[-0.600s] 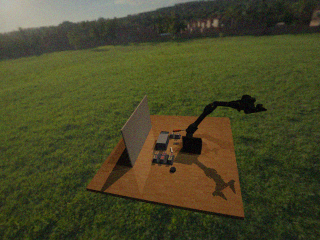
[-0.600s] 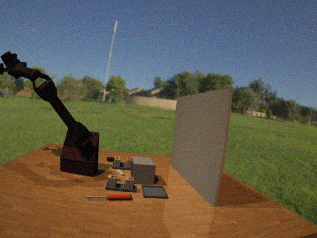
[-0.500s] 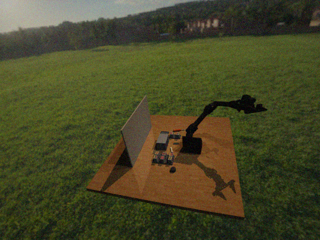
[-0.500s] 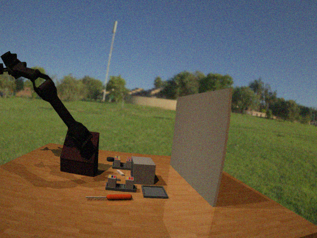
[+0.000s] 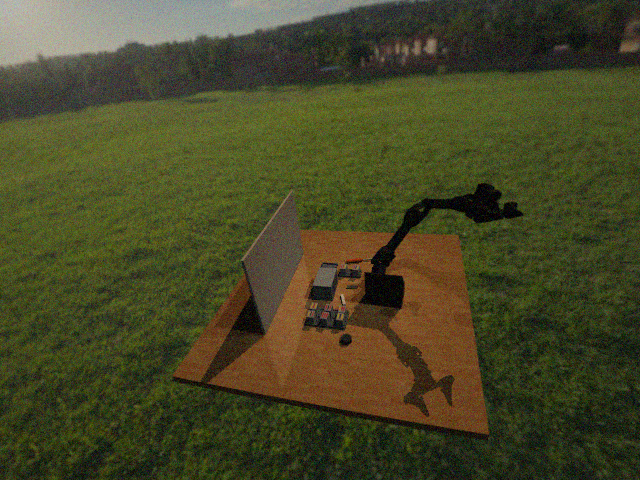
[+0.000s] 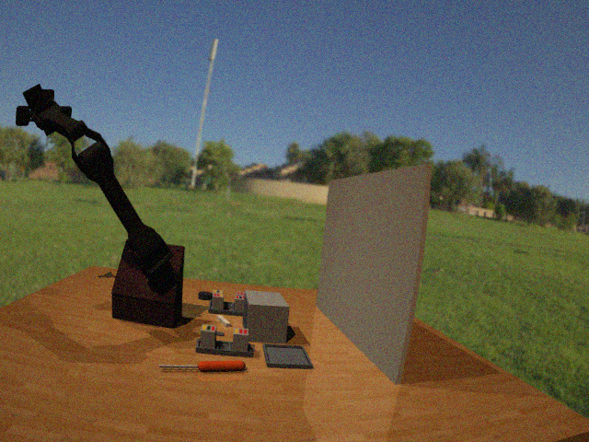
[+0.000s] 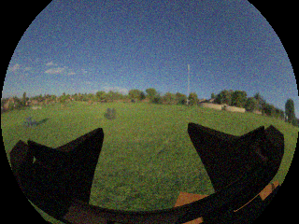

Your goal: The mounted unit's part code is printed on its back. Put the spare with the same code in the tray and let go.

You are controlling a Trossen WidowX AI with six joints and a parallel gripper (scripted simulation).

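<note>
Right now my gripper tip is 820 mm short of the spare, 40 mm to the right of it and 540 mm above it. The rest, counted from my gripper tip: mounted unit: 810 mm ahead, 130 mm to the right, 530 mm below; tall grey panel: 1050 mm ahead, 130 mm to the right, 350 mm below; tray: 850 mm ahead, 320 mm to the right, 570 mm below.
</note>
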